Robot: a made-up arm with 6 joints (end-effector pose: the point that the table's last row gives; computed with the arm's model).
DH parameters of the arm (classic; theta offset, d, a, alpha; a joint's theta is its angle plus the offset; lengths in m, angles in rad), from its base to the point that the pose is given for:
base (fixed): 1.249 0 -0.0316 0
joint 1: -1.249 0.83 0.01 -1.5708
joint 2: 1.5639 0 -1.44 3.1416
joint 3: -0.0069 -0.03 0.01 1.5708
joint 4: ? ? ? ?
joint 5: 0 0.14 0 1.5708
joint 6: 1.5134 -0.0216 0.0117 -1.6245
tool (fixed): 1.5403 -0.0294 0 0
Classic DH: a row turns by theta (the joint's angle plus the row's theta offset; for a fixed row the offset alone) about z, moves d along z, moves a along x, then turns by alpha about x.
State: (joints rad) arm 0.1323 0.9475 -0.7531 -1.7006 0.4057 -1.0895
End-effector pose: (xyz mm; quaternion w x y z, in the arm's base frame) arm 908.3 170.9 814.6 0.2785 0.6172 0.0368 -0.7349
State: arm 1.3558 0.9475 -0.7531 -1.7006 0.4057 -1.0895
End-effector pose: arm 113.7 901.9 814.6 0.6501 0.4842 0.3846 -0.4417
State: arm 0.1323 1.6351 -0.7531 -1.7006 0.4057 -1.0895
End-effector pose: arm 689.9 141.8 229.9 0.2774 0.3232 0.0950 -0.8998
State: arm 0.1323 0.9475 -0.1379 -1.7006 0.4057 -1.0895
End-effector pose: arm 1445.6 242.4 836.4 0.2518 0.8200 -0.0192 -0.5137
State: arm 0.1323 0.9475 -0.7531 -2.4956 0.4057 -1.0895
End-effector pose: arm 966.5 245.4 805.8 0.0056 0.5742 -0.2414 -0.7823
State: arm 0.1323 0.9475 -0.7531 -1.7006 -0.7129 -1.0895
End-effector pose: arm 911.7 188.7 841.2 0.1388 -0.6717 -0.3760 0.6230
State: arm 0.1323 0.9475 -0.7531 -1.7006 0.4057 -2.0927
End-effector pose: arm 918.8 144.5 825.2 0.0336 -0.6866 0.3323 0.6458
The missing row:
joint 4: 0 -0.86 0.02 -1.5708
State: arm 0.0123 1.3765 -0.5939 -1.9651 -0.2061 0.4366
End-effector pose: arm 938.5 116.8 366.8 0.3314 0.4717 0.6233 -0.5284
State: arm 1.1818 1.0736 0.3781 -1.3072 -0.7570 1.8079
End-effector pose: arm 680.3 1673.4 822.2 0.4771 -0.2608 0.2404 0.8041
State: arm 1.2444 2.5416 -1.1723 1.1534 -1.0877 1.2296
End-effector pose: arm 69.9 -25.6 7.1 0.9225 -0.0682 -0.2542 -0.2822
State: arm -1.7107 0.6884 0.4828 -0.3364 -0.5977 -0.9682
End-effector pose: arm -319.1 -1744.7 1675.2 0.3406 0.6715 -0.1937 -0.6290
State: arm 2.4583 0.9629 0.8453 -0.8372 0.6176 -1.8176
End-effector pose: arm -1575.0 1289.2 1460.8 0.0347 -0.5325 -0.8070 -0.2529
